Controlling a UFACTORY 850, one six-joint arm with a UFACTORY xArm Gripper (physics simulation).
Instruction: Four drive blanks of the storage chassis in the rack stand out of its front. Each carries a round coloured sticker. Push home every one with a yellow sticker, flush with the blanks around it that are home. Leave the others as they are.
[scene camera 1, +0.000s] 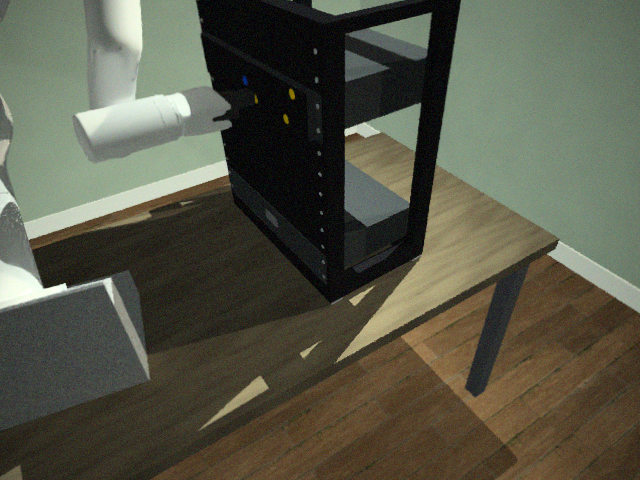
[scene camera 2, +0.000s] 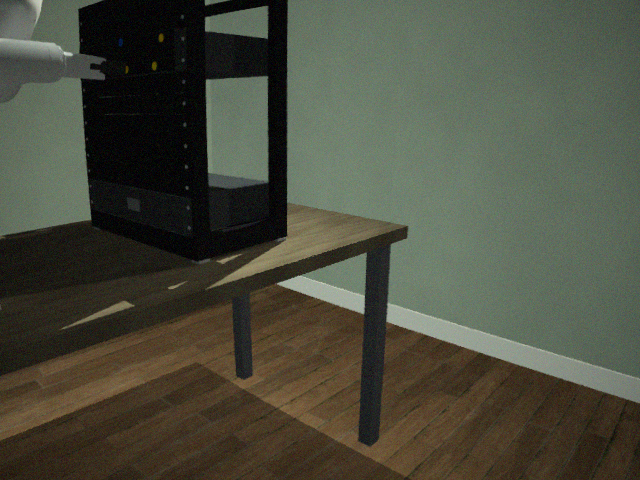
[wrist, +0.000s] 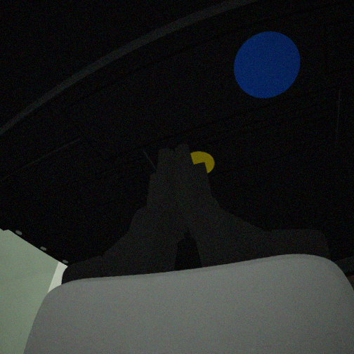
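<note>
The storage chassis in the black rack has a dark front. A blue sticker sits at the upper left of the group. A yellow sticker is below it, partly hidden by my fingers in the wrist view. Two more yellow stickers are to the right, an upper one and a lower one. My gripper is shut and empty, its tips at the blank with the left yellow sticker. How far each blank stands out is too dark to tell.
The rack stands on a wooden table. A grey unit with a light label is at the rack's bottom. A grey angled block stands at the left near the arm's base.
</note>
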